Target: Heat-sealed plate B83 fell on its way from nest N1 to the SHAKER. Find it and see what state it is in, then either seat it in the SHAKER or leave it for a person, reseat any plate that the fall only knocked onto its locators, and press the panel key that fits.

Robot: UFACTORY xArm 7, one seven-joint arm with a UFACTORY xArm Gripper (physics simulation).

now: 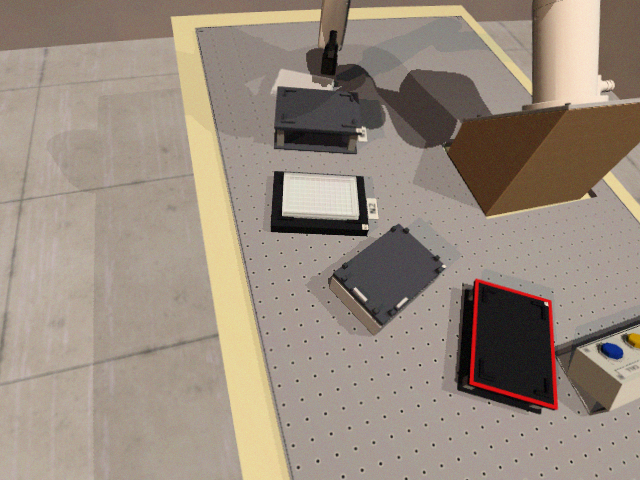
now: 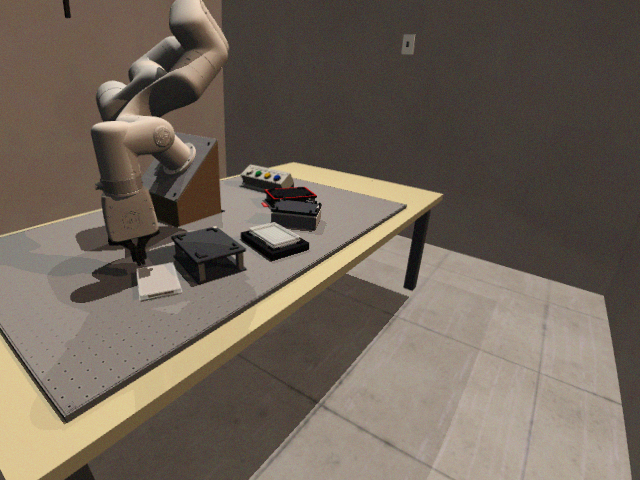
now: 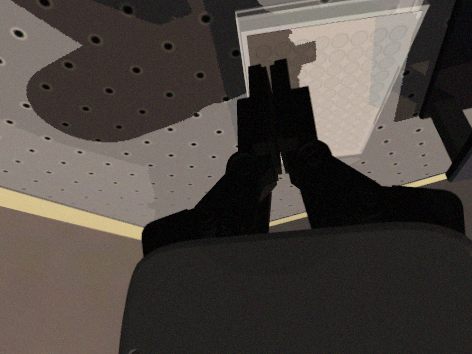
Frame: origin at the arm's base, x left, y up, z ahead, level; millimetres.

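Seen in the pictures: gripper, between the fingertips: (image 1: 327, 73) (image 2: 140, 262) (image 3: 272, 85); arm's base, origin of its link: (image 1: 563, 106) (image 2: 180, 160).
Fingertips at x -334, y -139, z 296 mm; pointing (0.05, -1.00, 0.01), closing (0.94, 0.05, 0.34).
Offsets run from my fingertips to a thing's top centre. "spot": to the spot under its first point.
A pale plate @(dx +5, dy -20, dz +56 mm) (image 1: 295, 80) (image 2: 159, 282) (image 3: 345, 85) with clear edges lies flat on the perforated mat beside a dark raised stand (image 1: 316, 111) (image 2: 206, 243). Rows of round outlines show on its upper face; no B83 label is legible. My gripper (image 1: 329, 73) (image 2: 140, 263) (image 3: 272, 85) is shut and empty, fingertips together above the plate's edge area. Another white plate @(dx +328, dy +3, dz +115 mm) (image 1: 320, 196) (image 2: 275, 234) sits on black nest N2 @(dx +328, dy -8, dz +115 mm) (image 1: 320, 227) (image 2: 279, 253); whether it is fully down is unclear. A rotated grey platform @(spot: dx +507, dy +21, dz +64 mm) (image 1: 390, 273) (image 2: 295, 207) with corner posts and two white bars bears no plate; its name is unreadable.
A black stand with a red rim @(spot: dx +621, dy +6, dz -22 mm) (image 1: 473, 335) (image 2: 290, 189) is beyond the grey platform. The key panel @(dx +723, dy +50, dz -269 mm) (image 1: 625, 361) (image 2: 267, 180) has white, green, yellow and blue keys. The arm's brown wedge base (image 1: 516, 160) (image 2: 199, 196) stands on the table.
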